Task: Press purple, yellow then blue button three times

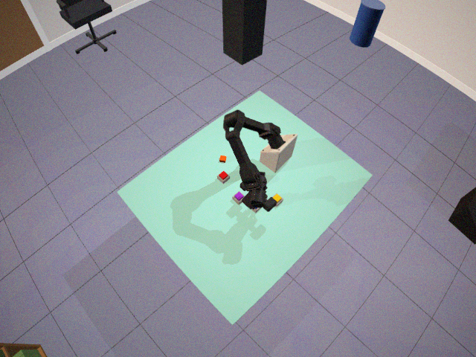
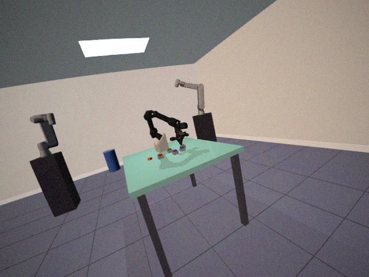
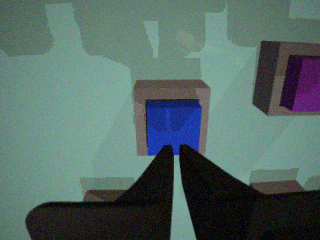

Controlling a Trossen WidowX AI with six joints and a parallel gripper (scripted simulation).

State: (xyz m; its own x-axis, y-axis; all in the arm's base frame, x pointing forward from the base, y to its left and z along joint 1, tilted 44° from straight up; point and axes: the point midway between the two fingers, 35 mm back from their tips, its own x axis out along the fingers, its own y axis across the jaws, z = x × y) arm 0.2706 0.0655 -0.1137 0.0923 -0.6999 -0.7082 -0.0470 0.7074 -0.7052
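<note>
The blue button is 2 cm below my gripper tip. The rest, counted from my gripper tip: yellow button: 10 cm behind, 5 cm to the left, 2 cm below; then purple button: 9 cm to the right, 4 cm ahead, 2 cm below; then green button: 11 cm to the right, 9 cm behind, 2 cm below.
</note>
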